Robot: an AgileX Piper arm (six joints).
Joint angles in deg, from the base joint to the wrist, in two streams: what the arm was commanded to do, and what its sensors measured. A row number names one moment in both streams.
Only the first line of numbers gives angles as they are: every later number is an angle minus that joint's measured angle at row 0.
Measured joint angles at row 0:
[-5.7, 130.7, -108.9, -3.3, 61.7, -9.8]
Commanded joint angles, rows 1 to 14:
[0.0, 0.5, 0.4, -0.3, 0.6, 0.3]
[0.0, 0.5, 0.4, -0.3, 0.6, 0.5]
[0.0, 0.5, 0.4, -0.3, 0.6, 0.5]
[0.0, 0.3, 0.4, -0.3, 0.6, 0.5]
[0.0, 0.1, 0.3, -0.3, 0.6, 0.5]
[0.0, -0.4, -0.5, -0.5, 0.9, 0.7]
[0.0, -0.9, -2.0, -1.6, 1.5, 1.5]
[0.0, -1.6, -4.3, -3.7, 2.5, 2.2]
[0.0, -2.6, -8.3, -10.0, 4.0, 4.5]
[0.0, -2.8, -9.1, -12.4, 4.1, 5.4]
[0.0, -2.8, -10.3, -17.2, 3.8, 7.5]
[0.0, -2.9, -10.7, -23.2, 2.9, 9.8]
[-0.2, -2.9, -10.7, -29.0, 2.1, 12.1]
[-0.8, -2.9, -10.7, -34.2, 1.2, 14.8]
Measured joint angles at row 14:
[0.0, -2.6, -10.4, -26.4, 2.4, 11.1]
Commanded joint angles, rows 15 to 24:
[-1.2, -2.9, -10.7, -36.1, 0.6, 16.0]
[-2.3, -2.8, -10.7, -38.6, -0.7, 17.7]
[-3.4, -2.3, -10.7, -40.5, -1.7, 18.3]
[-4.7, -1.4, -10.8, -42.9, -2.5, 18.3]
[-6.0, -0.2, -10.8, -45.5, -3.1, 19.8]
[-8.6, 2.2, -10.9, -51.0, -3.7, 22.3]
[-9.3, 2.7, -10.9, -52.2, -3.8, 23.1]
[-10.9, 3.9, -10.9, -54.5, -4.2, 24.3]
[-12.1, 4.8, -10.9, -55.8, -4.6, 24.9]
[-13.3, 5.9, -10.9, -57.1, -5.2, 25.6]
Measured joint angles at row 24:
[-11.7, 4.7, -10.6, -54.1, -4.0, 24.2]
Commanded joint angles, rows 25 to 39:
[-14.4, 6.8, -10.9, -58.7, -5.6, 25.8]
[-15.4, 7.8, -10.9, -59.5, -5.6, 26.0]
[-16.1, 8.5, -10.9, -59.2, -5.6, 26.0]
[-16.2, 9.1, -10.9, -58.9, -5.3, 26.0]
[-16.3, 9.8, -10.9, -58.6, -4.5, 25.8]
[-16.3, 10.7, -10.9, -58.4, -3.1, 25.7]
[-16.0, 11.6, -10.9, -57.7, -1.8, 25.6]
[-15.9, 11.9, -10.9, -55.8, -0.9, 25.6]
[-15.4, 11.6, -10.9, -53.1, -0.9, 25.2]
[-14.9, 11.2, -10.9, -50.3, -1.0, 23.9]
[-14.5, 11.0, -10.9, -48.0, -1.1, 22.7]
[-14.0, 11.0, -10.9, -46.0, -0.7, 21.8]
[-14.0, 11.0, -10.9, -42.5, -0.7, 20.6]
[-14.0, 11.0, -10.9, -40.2, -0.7, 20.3]
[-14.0, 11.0, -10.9, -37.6, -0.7, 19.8]
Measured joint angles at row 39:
[-13.9, 11.6, -10.7, -40.4, -1.4, 20.9]
